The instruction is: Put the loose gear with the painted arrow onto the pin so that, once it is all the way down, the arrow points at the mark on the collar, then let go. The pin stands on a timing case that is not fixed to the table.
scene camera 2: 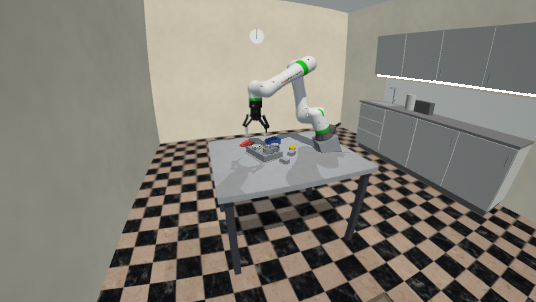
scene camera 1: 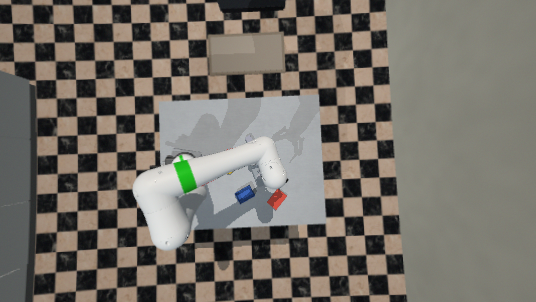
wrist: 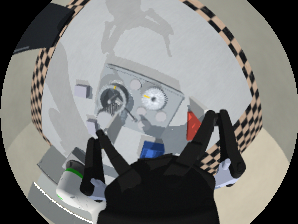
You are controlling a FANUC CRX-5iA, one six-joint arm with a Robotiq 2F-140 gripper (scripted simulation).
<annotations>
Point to a grey timing case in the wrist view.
116,77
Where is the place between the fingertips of the gripper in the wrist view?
At 154,111
</annotations>
